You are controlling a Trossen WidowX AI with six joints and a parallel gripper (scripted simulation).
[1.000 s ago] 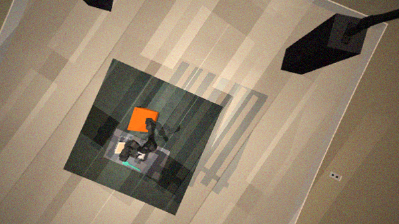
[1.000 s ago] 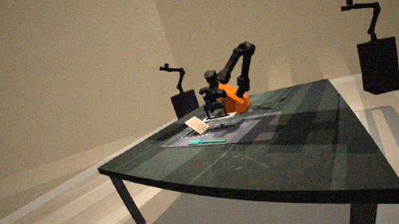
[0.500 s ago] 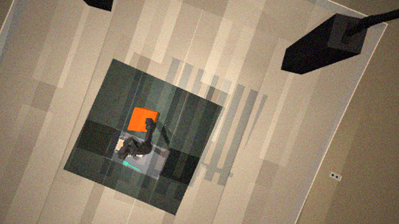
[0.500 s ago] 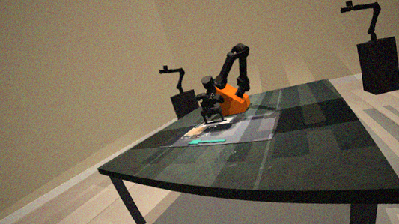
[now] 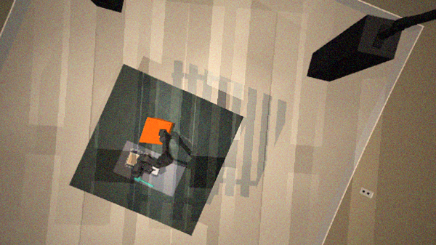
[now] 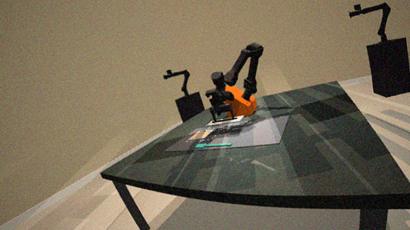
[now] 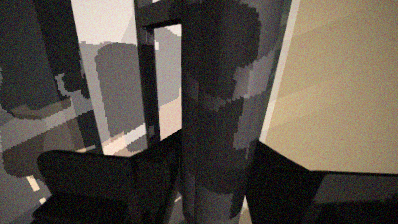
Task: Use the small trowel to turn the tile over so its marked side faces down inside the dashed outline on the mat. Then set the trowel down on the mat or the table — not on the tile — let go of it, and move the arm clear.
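Now: the teal trowel 140 mm ahead of my gripper tip, 30 mm to the right of it and 110 mm below it. Also, from my gripper tip: grey mat 10 mm ahead, 20 mm to the left, 130 mm below; tile 40 mm behind, 150 mm to the right, 110 mm below; grey trowel 20 mm behind, 10 mm below.
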